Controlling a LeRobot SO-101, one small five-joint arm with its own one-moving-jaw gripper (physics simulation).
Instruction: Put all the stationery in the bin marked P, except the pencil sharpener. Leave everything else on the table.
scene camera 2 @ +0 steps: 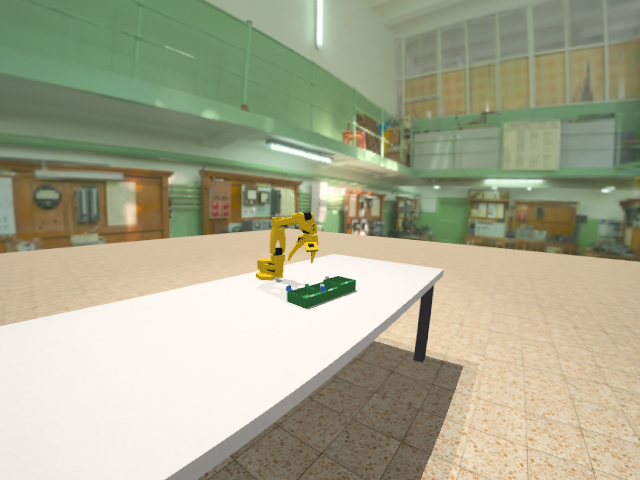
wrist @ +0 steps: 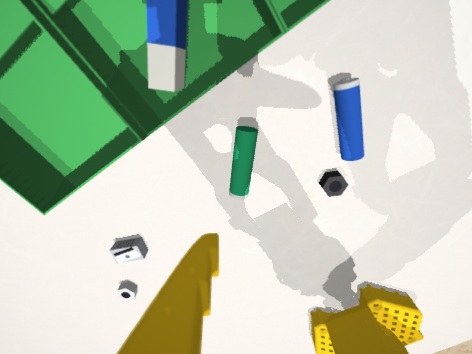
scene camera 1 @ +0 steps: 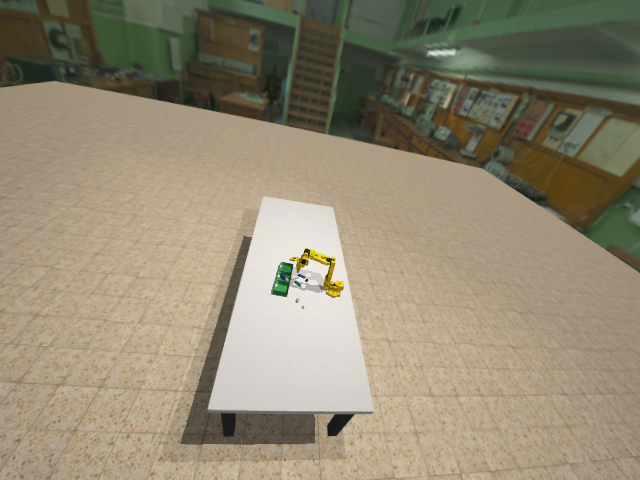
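Pixels of known places: hand, its tool point: (scene camera 2: 310, 262) (wrist: 218, 248) (scene camera 1: 298, 272); arm's base, origin of its link: (scene camera 2: 273, 277) (wrist: 350, 311) (scene camera 1: 329, 290).
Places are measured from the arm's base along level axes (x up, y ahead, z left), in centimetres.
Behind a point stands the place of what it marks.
Note:
A blue bar with a white end, like an eraser (scene camera 1: 283, 276) @[x 2.7, y 29.4, z -5.1 cm] (scene camera 2: 322, 287) @[x 3.0, y 28.8, z -5.2 cm] (wrist: 167, 25) @[x 3.0, y 28.1, z -4.6 cm], is in the middle compartment of the green bin (scene camera 1: 279, 294) @[x 1.4, y 30.8, z 8.0 cm] (scene camera 2: 330, 295) @[x 1.5, y 33.0, z -6.6 cm]. The bin letters do not show legibly. A grey pencil sharpener (scene camera 1: 297, 300) @[x 1.1, y 20.3, z 10.9 cm] (wrist: 129, 250) @[x 1.1, y 20.2, z 9.6 cm] lies on the table. A green cylinder (scene camera 1: 297, 283) @[x 1.1, y 20.4, z -2.1 cm] (wrist: 243, 162) @[x 1.4, y 20.3, z -2.5 cm] and a blue cylinder with a silver end (scene camera 1: 301, 275) @[x 1.4, y 18.0, z -8.9 cm] (scene camera 2: 288, 288) @[x 1.2, y 17.1, z -9.2 cm] (wrist: 349, 121) @[x 1.4, y 18.2, z -9.0 cm] lie beside the bin. My gripper (scene camera 1: 294, 265) @[x 10.2, y 21.5, z -2.4 cm] (scene camera 2: 300, 260) @[x 10.2, y 21.5, z -2.4 cm] is open and empty, raised above the table; one notched jaw shows plainly at the bottom of the wrist view.
A black hex nut (scene camera 1: 306, 280) @[x 0.7, y 14.7, z -5.7 cm] (wrist: 333, 183) @[x 0.9, y 14.8, z -6.2 cm] lies near the blue cylinder. A small silver nut (scene camera 1: 302, 307) @[x 0.8, y 17.4, z 15.2 cm] (wrist: 127, 289) @[x 0.8, y 17.2, z 14.0 cm] lies near the sharpener. The arm's base (scene camera 1: 334, 289) @[x 2.5, y -2.3, z 1.1 cm] (scene camera 2: 268, 268) @[x 4.2, y -0.8, z -1.9 cm] stands near the white table's (scene camera 1: 294, 356) @[x 0.0, y 21.2, z 43.1 cm] (scene camera 2: 155, 382) @[x 0.0, y 35.4, z -62.5 cm] edge, across from the bin.

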